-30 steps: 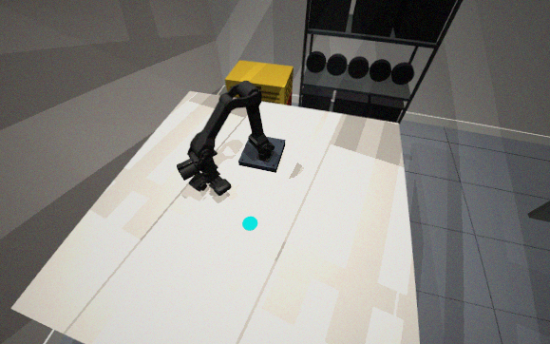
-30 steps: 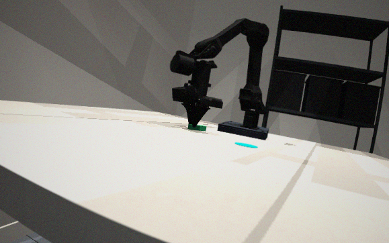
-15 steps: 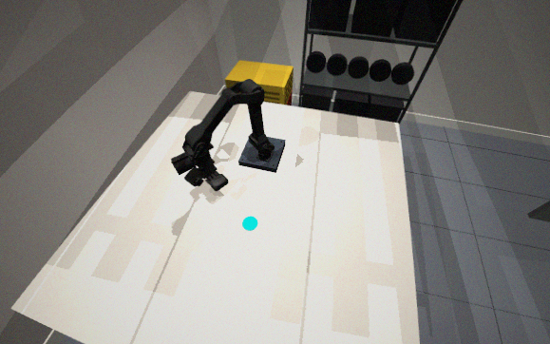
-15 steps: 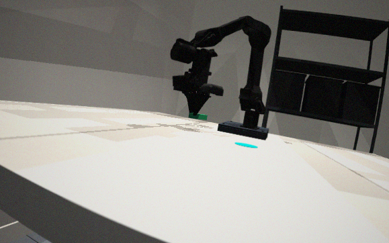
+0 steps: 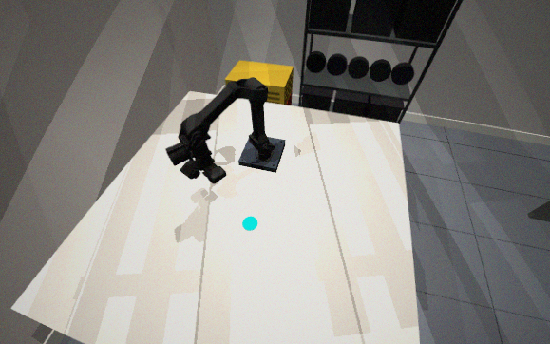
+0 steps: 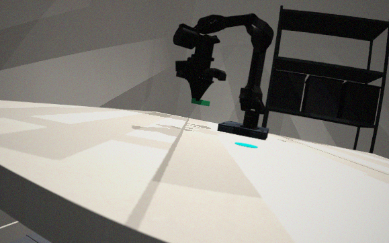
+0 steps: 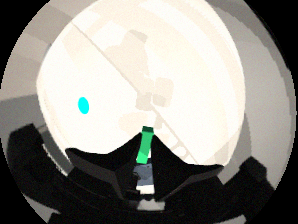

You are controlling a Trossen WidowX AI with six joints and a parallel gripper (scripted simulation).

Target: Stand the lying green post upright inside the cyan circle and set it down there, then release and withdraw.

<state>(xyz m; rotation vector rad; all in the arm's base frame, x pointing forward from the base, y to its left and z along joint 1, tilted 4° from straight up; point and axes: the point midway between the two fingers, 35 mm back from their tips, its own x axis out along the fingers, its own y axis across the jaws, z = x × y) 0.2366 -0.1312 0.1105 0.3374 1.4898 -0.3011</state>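
Right now the cyan circle is 8 cm ahead of my gripper tip, 21 cm to the left of it and 9 cm below it. Also, from my gripper tip: green post 2 cm behind, 1 cm to the left.
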